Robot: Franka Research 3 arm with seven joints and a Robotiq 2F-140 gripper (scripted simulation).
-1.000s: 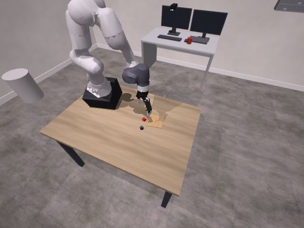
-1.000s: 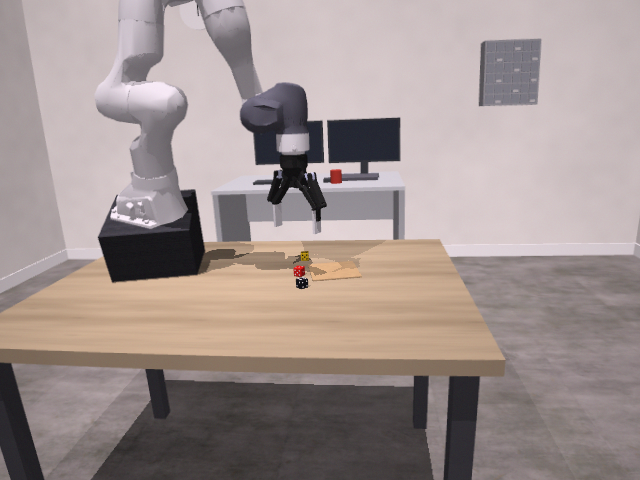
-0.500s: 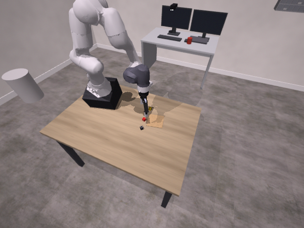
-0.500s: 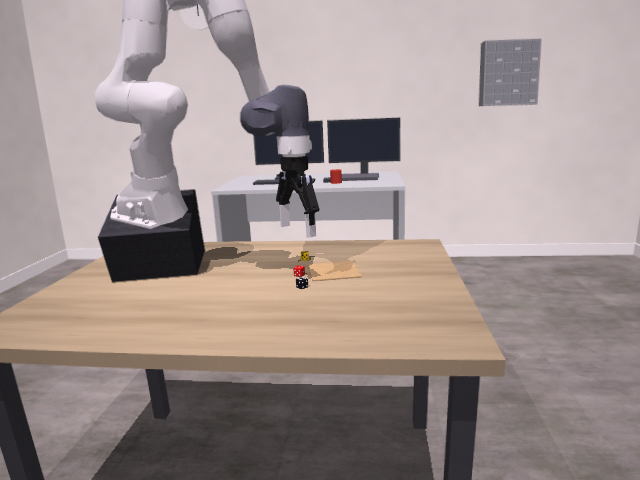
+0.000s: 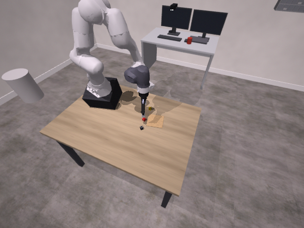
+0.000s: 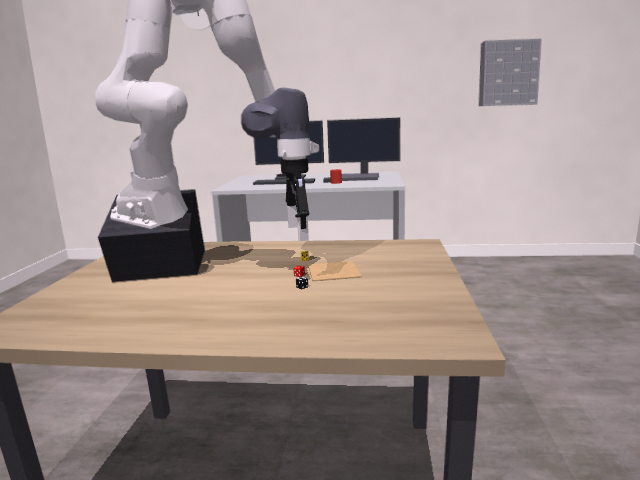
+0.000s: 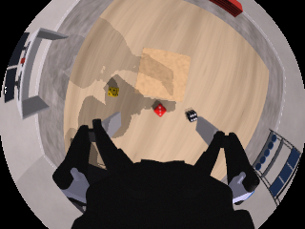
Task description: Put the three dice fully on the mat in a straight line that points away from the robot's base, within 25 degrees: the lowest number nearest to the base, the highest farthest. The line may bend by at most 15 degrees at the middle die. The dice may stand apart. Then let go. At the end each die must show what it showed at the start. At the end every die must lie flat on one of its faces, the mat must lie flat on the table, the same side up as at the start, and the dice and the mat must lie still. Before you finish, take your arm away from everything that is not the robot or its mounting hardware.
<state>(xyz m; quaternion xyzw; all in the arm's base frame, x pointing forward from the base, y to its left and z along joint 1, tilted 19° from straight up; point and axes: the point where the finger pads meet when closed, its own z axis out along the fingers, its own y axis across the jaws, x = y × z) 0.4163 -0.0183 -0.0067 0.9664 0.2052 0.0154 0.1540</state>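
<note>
My gripper is now 12 cm above the red die. The rest, counted from my hand: yellow die 14 cm to the left, 12 cm below, 1 cm behind; then black die 12 cm below, 10 cm to the right, 2 cm ahead; then tan mat 13 cm below, 9 cm ahead, 3 cm to the left.
</note>
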